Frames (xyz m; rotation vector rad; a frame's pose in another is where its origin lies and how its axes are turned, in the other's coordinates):
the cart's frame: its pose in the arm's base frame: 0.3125 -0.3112 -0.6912 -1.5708 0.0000 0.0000
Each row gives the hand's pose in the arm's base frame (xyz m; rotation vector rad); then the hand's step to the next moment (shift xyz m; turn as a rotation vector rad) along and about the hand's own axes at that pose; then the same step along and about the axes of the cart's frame.
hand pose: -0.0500 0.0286 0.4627 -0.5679 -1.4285 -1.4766
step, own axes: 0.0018 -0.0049 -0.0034 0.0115 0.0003 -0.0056
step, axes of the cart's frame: -0.0040 0.0015 -0.0045 -0.0030 -0.0088 -0.0088
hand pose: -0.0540 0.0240 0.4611 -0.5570 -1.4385 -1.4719
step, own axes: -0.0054 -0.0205 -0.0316 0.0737 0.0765 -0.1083
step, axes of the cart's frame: -0.0059 0.0209 -0.0312 0.0658 -0.0787 -0.1118
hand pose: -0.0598 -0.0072 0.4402 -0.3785 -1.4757 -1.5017
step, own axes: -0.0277 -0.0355 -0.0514 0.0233 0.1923 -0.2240
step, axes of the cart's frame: 0.0060 0.0538 -0.0416 0.2259 -0.0833 -0.1724
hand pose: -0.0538 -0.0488 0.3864 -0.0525 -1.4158 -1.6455
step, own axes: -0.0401 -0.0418 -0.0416 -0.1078 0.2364 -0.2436
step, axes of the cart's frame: 0.0166 0.0681 -0.0131 0.3385 -0.0357 -0.1048
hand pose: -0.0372 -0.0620 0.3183 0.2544 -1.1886 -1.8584
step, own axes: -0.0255 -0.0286 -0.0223 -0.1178 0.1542 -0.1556
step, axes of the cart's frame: 0.0116 0.0417 0.0097 0.2466 -0.0121 -0.0300
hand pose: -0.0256 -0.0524 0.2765 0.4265 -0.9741 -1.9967
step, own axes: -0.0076 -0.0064 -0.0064 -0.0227 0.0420 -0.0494
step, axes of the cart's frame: 0.0048 0.0094 0.0053 0.0660 0.0006 -0.0191
